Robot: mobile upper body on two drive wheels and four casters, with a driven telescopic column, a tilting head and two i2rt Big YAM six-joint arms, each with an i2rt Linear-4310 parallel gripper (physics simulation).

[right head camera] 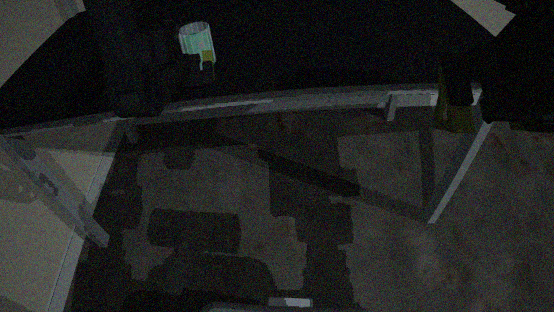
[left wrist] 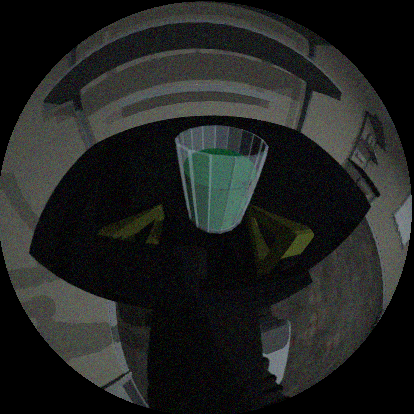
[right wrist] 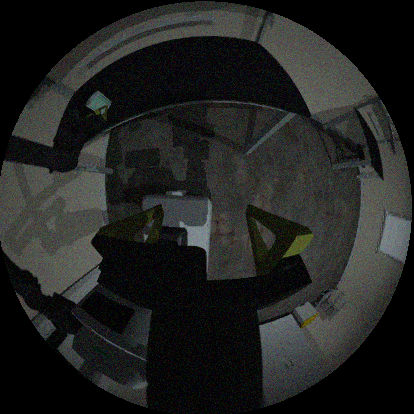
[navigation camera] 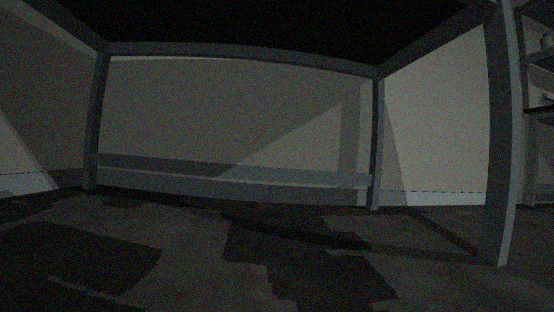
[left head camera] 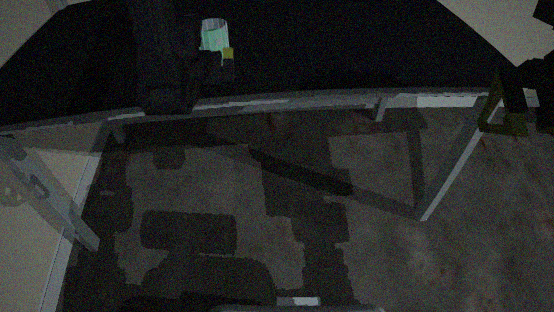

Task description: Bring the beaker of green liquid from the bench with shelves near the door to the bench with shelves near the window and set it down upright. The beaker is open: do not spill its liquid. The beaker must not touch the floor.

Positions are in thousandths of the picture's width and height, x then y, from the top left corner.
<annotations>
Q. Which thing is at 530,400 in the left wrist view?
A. A beaker of green liquid.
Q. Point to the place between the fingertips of my right gripper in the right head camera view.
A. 856,396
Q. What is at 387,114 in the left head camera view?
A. A beaker of green liquid.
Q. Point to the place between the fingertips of my right gripper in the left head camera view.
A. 920,405
</annotations>
